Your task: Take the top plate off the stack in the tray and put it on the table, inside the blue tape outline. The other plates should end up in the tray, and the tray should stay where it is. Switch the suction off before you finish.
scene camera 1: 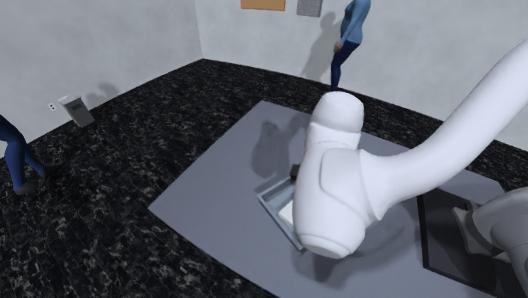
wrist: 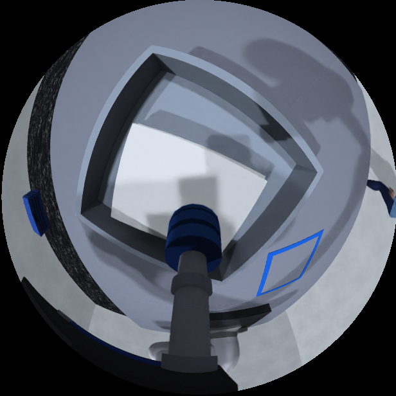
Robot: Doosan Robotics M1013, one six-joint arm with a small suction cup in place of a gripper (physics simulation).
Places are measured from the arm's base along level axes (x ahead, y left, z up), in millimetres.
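Pixels of known places: arm's base, link origin: (scene camera 1: 478, 233).
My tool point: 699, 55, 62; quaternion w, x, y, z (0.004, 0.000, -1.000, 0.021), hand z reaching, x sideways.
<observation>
Ahead of a thing's pixels: the offset from my tool point to its middle, as dx, dy, dz. Level surfaces: height alone.
The grey-blue tray @[+2, +0, -75] (scene camera 1: 278, 220) (wrist: 187, 100) stands on the table. A white plate @[-16, +15, -76] (scene camera 1: 287, 214) (wrist: 160, 165) lies inside it, on top of the stack; the plates below it cannot be told apart. My suction cup (wrist: 193, 215), dark blue, is over the near part of the plate in the wrist view, apart from it, with its shadow on the white face. It holds nothing, so it is open. The arm hides the cup and much of the tray in the scene view. The blue tape outline (wrist: 263, 275) is on the table to the tray's lower right in the wrist view; the arm hides it in the scene view.
The tray's raised walls surround the stack. The arm's base stands on a black plate (scene camera 1: 435, 240) on the grey table @[dz -100] (scene camera 1: 220, 185). A person in a blue top (scene camera 1: 352, 25) stands beyond the table; another person's legs (scene camera 1: 17, 155) show at the far left.
</observation>
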